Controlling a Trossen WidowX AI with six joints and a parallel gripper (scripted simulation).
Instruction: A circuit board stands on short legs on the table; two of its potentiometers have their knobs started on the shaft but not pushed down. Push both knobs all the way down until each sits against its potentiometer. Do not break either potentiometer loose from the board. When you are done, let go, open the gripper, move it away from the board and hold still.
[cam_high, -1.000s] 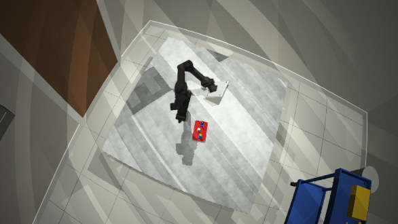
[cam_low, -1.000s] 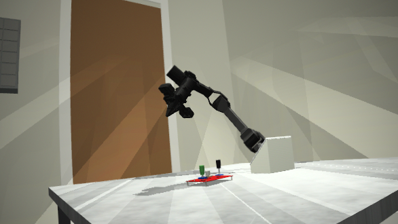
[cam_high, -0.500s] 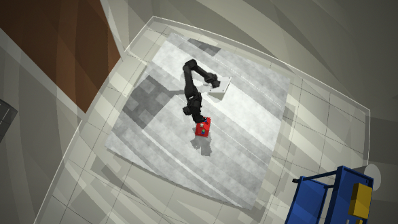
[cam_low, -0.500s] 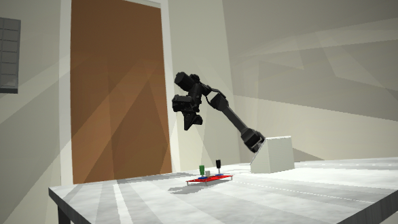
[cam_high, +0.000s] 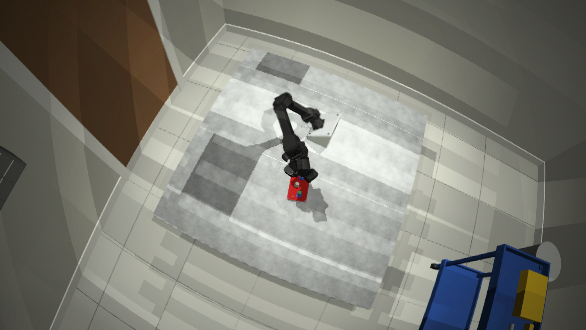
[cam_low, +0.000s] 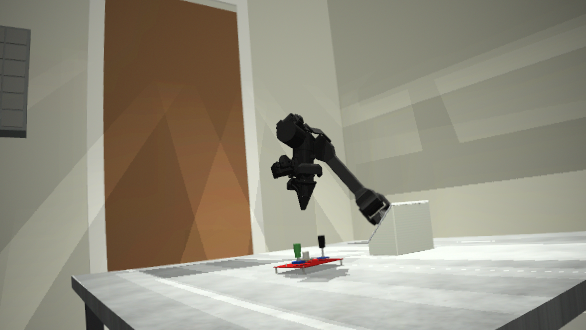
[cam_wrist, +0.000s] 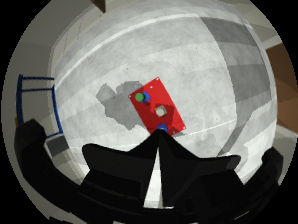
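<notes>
The black knob lies 80 mm below my gripper tip, 40 mm behind it and 20 mm to the left of it. The rest, counted from my gripper tip: green knob 100 mm below, 60 mm ahead, 30 mm to the left.
</notes>
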